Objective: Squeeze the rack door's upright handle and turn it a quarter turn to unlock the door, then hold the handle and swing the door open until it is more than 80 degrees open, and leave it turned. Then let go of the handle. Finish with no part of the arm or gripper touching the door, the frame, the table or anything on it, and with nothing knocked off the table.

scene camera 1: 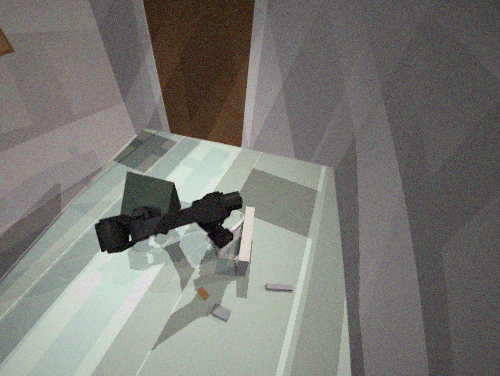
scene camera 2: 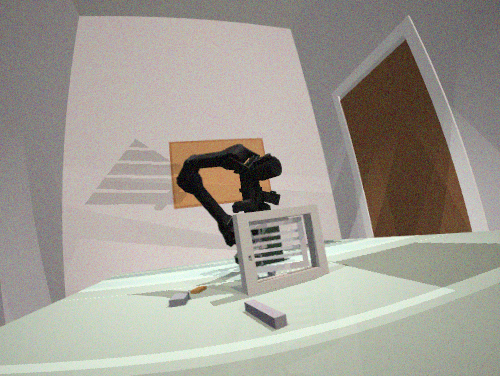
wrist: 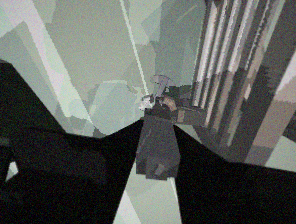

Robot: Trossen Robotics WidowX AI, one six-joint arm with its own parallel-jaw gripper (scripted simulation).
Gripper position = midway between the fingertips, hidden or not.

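Observation:
My gripper [scene camera 2: 257, 236] is visible, also in the wrist view [wrist: 157, 127]. A rack [scene camera 2: 251, 283] is visible, also in scene camera 1 [scene camera 1: 244, 253].

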